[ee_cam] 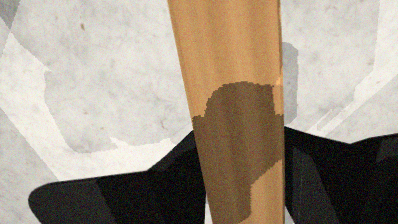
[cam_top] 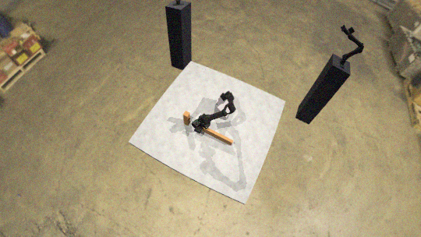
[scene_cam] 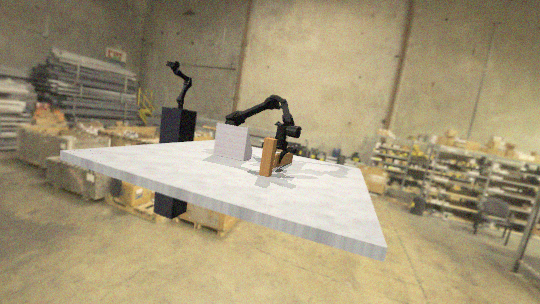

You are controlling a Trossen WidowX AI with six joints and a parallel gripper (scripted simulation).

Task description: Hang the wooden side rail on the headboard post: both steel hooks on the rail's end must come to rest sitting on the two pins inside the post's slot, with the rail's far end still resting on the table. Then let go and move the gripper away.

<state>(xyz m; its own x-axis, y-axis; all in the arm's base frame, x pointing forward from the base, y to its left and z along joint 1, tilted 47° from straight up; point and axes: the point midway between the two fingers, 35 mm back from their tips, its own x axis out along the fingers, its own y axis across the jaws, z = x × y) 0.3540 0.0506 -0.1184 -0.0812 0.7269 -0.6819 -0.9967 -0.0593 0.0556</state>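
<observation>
Now: the wooden headboard post 160 mm to the right of my gripper tip and 40 mm above it.
</observation>
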